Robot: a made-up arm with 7 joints.
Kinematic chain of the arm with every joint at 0, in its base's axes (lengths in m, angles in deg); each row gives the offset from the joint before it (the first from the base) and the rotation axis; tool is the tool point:
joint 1: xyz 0 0 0.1 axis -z
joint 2: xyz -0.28 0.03 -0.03 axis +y
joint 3: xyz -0.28 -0.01 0 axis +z
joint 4: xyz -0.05 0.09 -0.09 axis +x
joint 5: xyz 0 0.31 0 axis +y
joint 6: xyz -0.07 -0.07 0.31 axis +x
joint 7: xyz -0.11 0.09 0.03 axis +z
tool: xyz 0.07 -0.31 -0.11
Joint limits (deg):
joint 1: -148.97..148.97
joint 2: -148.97..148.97
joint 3: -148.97..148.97
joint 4: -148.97..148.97
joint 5: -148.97..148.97
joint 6: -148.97..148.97
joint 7: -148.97..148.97
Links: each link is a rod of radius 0.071 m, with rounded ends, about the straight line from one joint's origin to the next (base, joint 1, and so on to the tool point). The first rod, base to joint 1, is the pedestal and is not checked.
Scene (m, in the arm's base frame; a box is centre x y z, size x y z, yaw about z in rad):
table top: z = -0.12
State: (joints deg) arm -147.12 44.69 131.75 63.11 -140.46 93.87 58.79
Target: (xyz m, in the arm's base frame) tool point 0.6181 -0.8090 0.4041
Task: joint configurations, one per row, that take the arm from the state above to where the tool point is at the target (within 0.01 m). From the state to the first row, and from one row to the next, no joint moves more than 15 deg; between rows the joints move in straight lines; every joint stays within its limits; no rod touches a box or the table.
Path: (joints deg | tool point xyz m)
1: -133.11 39.43 119.40 58.27 -143.30 94.34 63.74 | 0.7638 -0.0966 0.4327
2: -119.10 34.17 107.05 53.43 -146.13 94.82 68.68 | 0.7757 -0.4480 0.4390
3: -105.10 28.91 94.70 48.60 -148.97 95.29 73.63 | 0.6182 -0.8089 0.4042

